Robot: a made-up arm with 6 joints.
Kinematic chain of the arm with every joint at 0, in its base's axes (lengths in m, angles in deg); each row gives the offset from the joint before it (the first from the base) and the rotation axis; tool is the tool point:
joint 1: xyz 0 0 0.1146 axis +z
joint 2: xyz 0 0 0 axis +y
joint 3: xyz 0 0 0.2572 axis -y
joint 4: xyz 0 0 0 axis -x
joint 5: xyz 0.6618 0 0 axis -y
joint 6: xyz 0 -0.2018 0 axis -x
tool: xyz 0 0 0
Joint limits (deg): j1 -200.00..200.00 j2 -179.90..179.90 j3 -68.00..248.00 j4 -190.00..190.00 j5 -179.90..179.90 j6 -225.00..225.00
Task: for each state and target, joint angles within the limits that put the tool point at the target. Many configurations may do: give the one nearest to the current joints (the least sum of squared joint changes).
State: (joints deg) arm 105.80 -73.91 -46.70 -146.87 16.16 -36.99
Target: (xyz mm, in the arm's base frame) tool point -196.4 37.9 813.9
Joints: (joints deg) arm 100.30 -65.30 4.01 -157.51 16.16 -36.99
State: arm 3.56 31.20 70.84 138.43 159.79 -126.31
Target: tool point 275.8 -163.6 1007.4
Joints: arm -39.06 20.04 74.13 103.39 159.79 -126.31
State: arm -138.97 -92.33 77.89 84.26 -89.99 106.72
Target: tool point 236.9 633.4 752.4
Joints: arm -114.93 -65.54 47.69 75.01 -89.99 106.72
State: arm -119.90 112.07 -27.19 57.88 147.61 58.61
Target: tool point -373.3 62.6 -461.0
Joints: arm -164.98 69.47 -22.52 38.84 147.61 58.61
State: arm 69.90 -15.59 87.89 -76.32 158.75 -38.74
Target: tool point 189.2 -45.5 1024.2
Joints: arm 37.55 -8.83 78.70 -41.40 158.75 -38.74
